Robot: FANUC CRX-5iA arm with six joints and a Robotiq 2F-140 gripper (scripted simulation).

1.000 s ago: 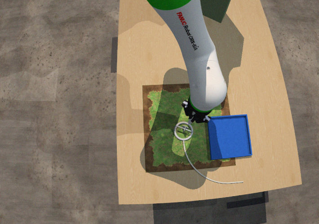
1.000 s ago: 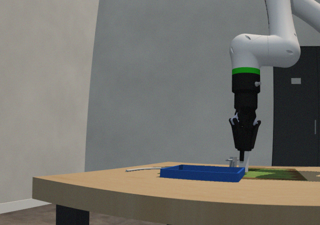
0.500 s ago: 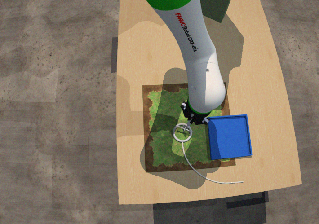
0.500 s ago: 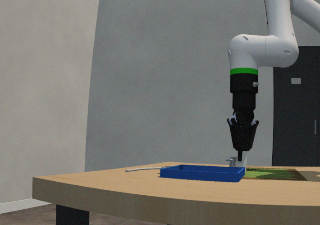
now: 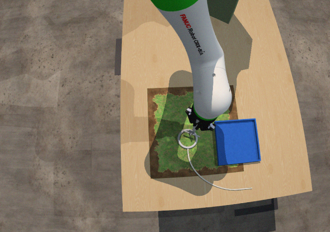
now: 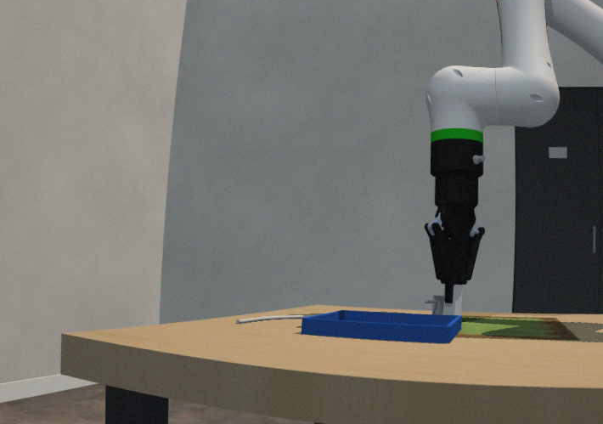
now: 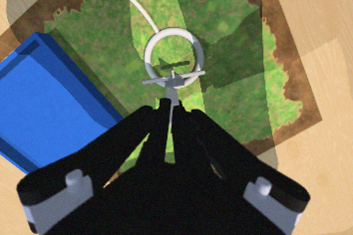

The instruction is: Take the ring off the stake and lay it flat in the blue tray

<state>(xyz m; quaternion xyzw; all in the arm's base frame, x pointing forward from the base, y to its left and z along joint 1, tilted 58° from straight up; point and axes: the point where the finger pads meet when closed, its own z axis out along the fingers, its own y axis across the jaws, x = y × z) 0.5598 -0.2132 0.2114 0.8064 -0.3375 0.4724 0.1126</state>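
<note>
Now: the grey stake 10 mm ahead of my hand, 30 mm to the right of it and 10 mm below it. Round my hand: green mat (50 mm below); blue tray (140 mm ahead, 140 mm to the left, 30 mm below); ring (30 mm ahead, 50 mm to the right, 30 mm below).
</note>
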